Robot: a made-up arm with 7 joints. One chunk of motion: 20 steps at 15 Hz.
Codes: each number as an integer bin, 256 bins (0 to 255) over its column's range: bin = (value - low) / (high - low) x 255, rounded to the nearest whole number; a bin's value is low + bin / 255 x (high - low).
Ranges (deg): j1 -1.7..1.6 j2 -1.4..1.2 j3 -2.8..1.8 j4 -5..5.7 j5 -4..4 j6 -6.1..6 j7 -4.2..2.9
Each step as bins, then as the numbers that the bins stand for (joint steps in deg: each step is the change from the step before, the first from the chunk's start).
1 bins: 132 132 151 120 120 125 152
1 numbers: 0.008 -0.054 -0.076 0.035 -0.235 -0.169 0.032
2 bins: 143 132 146 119 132 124 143
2 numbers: 0.151 -0.054 -0.166 -0.007 0.141 -0.216 -0.218
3 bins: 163 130 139 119 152 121 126
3 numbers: 0.409 -0.075 -0.293 -0.007 0.769 -0.358 -0.692
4 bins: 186 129 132 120 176 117 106
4 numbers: 0.707 -0.085 -0.419 0.035 1.522 -0.548 -1.249
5 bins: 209 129 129 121 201 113 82
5 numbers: 1.005 -0.085 -0.473 0.077 2.306 -0.738 -1.917
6 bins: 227 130 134 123 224 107 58
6 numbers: 1.238 -0.075 -0.383 0.161 3.027 -1.023 -2.585
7 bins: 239 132 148 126 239 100 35
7 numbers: 1.393 -0.054 -0.130 0.287 3.498 -1.355 -3.225
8 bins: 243 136 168 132 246 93 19
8 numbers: 1.445 -0.013 0.231 0.539 3.718 -1.687 -3.671
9 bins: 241 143 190 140 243 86 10
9 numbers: 1.419 0.058 0.627 0.875 3.624 -2.019 -3.922
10 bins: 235 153 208 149 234 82 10
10 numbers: 1.341 0.160 0.952 1.252 3.341 -2.209 -3.922
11 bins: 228 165 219 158 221 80 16
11 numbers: 1.251 0.282 1.151 1.630 2.933 -2.304 -3.755
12 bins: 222 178 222 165 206 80 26
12 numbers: 1.173 0.415 1.205 1.924 2.463 -2.304 -3.476
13 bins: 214 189 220 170 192 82 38
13 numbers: 1.069 0.527 1.169 2.133 2.024 -2.209 -3.142
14 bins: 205 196 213 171 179 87 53
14 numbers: 0.953 0.598 1.042 2.175 1.616 -1.972 -2.724
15 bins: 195 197 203 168 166 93 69
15 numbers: 0.824 0.609 0.862 2.049 1.208 -1.687 -2.279
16 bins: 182 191 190 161 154 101 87
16 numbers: 0.655 0.547 0.627 1.756 0.831 -1.307 -1.778
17 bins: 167 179 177 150 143 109 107
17 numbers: 0.461 0.425 0.393 1.294 0.486 -0.928 -1.221
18 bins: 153 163 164 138 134 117 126
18 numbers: 0.280 0.262 0.158 0.791 0.204 -0.548 -0.692
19 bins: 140 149 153 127 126 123 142
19 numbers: 0.112 0.119 -0.040 0.329 -0.047 -0.264 -0.246
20 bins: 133 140 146 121 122 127 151
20 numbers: 0.021 0.027 -0.166 0.077 -0.173 -0.074 0.004
